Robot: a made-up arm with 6 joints.
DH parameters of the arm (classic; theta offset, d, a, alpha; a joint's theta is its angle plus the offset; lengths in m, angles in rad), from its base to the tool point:
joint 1: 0 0.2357 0 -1.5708
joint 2: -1.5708 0 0.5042 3.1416
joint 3: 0 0 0 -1.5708
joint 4: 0 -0.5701 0 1.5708
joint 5: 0 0.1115 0 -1.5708
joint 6: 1.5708 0 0 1.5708
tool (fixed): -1.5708 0 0 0
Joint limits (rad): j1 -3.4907..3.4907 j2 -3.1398..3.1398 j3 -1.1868..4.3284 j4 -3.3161..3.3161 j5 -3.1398..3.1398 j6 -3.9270..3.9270
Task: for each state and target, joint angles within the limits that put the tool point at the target. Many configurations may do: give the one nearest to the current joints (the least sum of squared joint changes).
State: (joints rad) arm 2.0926 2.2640 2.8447 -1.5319 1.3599 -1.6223
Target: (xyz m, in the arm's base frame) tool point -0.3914 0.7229 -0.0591
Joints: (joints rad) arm 2.0729 2.6047 3.0383 -1.5274 1.3599 -1.6223
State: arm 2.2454 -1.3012 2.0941 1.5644 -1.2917 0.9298
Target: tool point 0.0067 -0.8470 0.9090
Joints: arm 1.5895 -0.8188 1.5284 1.6528 -1.2917 0.9298
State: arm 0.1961 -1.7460 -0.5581 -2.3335 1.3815 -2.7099
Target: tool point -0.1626 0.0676 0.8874
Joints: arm 0.0977 -1.2206 -0.1071 -2.4122 1.3815 -2.7099
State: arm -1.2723 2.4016 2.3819 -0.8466 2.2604 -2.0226
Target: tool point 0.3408 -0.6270 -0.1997
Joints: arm -0.9616 2.8686 3.0924 -0.7795 2.2604 -2.0226
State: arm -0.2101 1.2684 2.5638 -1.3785 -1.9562 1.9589
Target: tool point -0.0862 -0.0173 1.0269
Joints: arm -0.1808 0.7115 3.2546 -1.2749 -1.9562 1.9589
